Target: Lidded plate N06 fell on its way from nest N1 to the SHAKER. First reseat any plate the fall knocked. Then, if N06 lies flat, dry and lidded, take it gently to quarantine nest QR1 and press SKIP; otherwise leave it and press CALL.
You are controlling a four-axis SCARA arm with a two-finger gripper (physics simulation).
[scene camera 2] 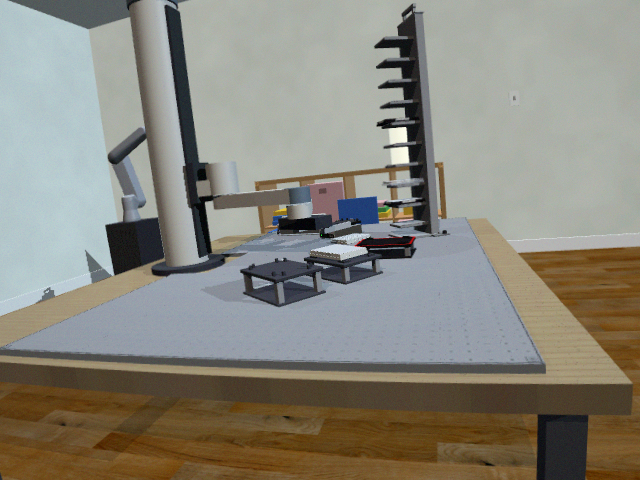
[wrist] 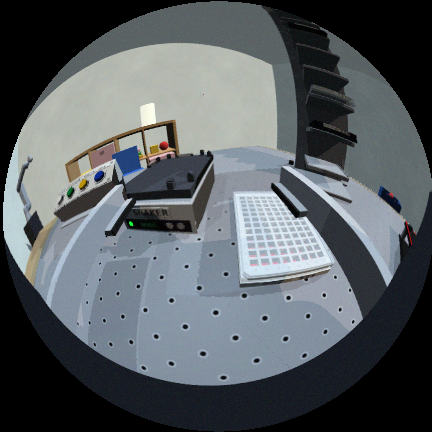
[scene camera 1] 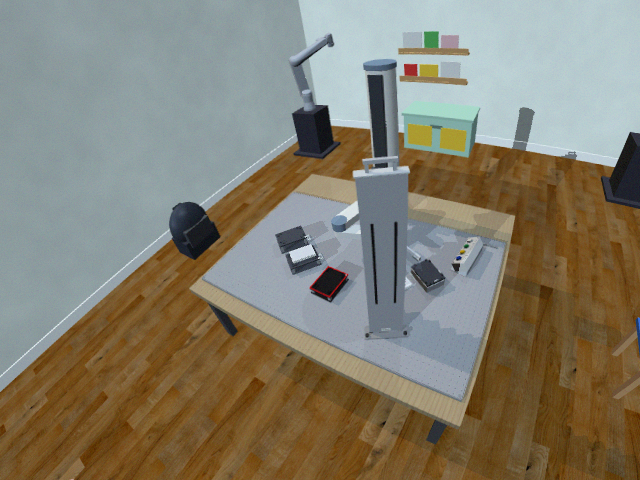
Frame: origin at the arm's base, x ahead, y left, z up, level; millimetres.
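Seen in the pictures: gripper, between the fingertips: [scene camera 2: 334,224] [wrist: 198,180] [scene camera 1: 409,265]; arm's base, origin of its link: [scene camera 2: 189,267].
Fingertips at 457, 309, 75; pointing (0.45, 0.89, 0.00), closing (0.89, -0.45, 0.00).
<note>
Pixels of each thing's top centre, then the offset from my fingertips to it, as dx, dy, dz. "spot": a spot on its surface instead.
- white multiwell plate, centre of its top: [wrist: 276,218] [scene camera 2: 350,236] +64, -34, -46
- SHAKER, a spot on its surface: [wrist: 165,198] spot: -27, +22, -16
- white plate, centre of its top: [scene camera 2: 337,248] [scene camera 1: 302,252] +136, -544, +5
- red-edged nest, centre of its top: [scene camera 2: 385,239] [scene camera 1: 328,280] +228, -324, -16
- button panel, centre of its top: [wrist: 77,177] [scene camera 2: 301,215] [scene camera 1: 469,248] -208, +242, +22
- empty dark nest, centre of its top: [scene camera 2: 279,263] [scene camera 1: 290,234] +39, -698, +6
A white multiwell plate [wrist: 280,232] [scene camera 2: 351,238] lies flat on the table beside the SHAKER [wrist: 165,200] [scene camera 1: 428,273] [scene camera 2: 341,229]; a clear lid seems to cover it. Its label is unreadable, and I see no liquid around it. My gripper [wrist: 198,180] is open and empty; its right fingertip overlaps the plate's far right part in the wrist view, its left one the SHAKER's corner. Another white plate [scene camera 1: 302,253] [scene camera 2: 338,251] sits on a nest; its exact seating is unclear. A red-edged nest [scene camera 1: 329,282] [scene camera 2: 387,241] bears no plate. The button panel [wrist: 92,187] [scene camera 1: 467,255] stands past the SHAKER.
An empty dark nest [scene camera 1: 293,238] [scene camera 2: 281,269] stands beside the nest with the plate. A tall shelf tower [scene camera 1: 385,248] [scene camera 2: 424,129] [wrist: 300,120] rises near the lying plate and holds several items. The arm's column [scene camera 2: 165,129] [scene camera 1: 390,113] stands at the table's opposite side.
</note>
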